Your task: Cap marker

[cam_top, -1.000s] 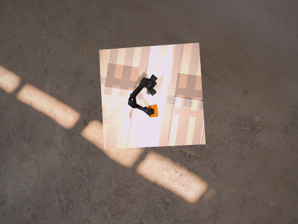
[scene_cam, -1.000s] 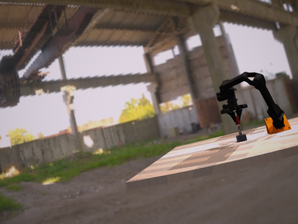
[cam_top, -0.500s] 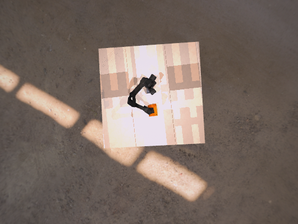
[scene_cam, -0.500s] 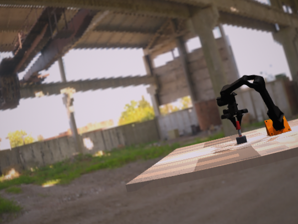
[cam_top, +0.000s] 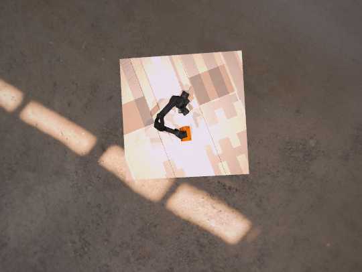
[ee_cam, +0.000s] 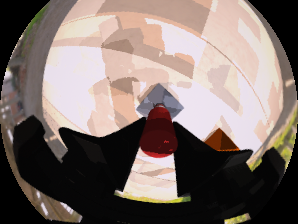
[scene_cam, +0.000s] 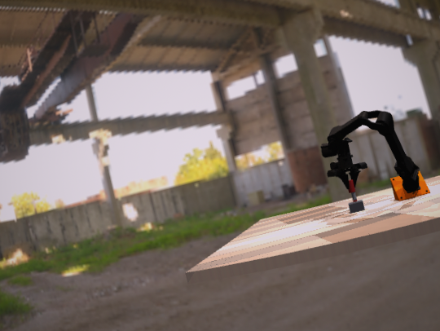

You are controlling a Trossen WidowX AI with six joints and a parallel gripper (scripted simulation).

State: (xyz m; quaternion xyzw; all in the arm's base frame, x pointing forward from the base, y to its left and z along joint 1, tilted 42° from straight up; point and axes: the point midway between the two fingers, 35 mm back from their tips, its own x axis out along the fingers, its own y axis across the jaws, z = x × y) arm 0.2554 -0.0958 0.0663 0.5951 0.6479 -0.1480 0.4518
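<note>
Now: gripper tip 1 cm below the red marker cap. Round my gripper tip: holder block 8 cm below.
</note>
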